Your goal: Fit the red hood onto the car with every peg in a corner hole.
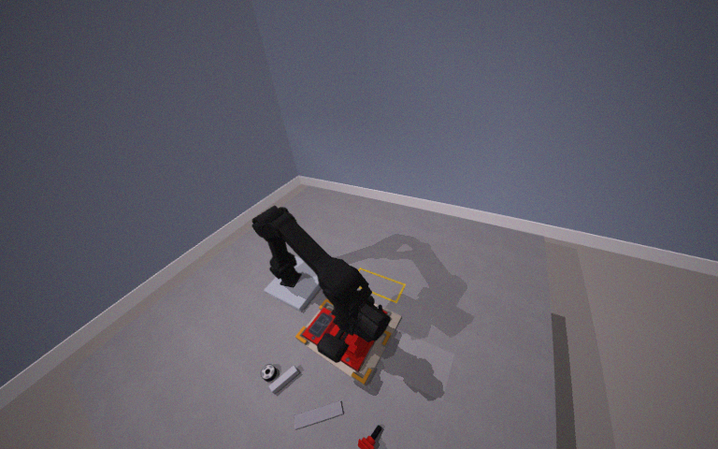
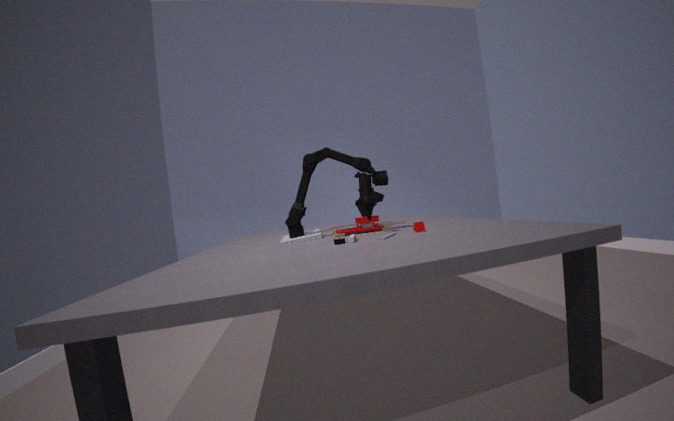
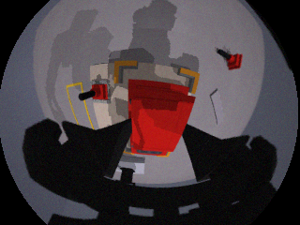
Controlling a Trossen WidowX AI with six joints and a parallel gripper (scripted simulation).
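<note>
The grey engine block lies 10 mm to the left of my gripper tip and 30 mm below it. Also, from my gripper tip: wheel: 200 mm behind, 140 mm to the right, 50 mm below; red hood: right at my gripper tip.
</note>
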